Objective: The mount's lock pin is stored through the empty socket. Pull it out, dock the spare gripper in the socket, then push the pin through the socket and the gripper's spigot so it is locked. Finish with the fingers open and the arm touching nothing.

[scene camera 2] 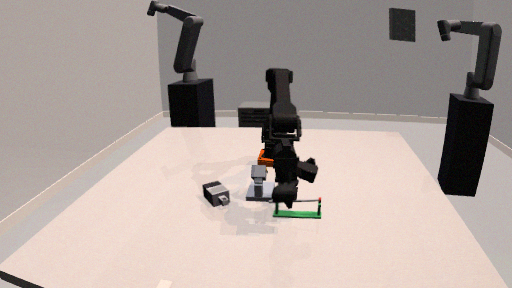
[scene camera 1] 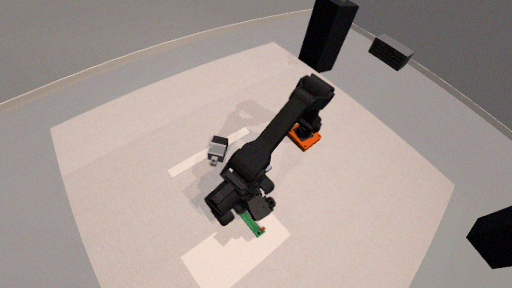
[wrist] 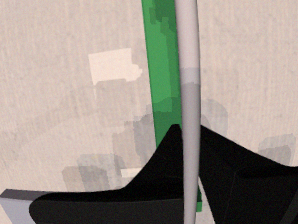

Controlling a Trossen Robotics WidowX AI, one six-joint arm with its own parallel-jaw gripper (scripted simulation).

Labels:
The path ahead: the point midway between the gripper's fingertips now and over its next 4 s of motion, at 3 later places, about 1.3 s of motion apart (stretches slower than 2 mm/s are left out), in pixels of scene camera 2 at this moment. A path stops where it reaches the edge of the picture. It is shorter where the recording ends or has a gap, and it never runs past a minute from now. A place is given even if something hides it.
My gripper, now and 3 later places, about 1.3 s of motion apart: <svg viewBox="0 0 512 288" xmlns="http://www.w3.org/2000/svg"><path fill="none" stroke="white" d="M290 207L290 194L290 163L215 174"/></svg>

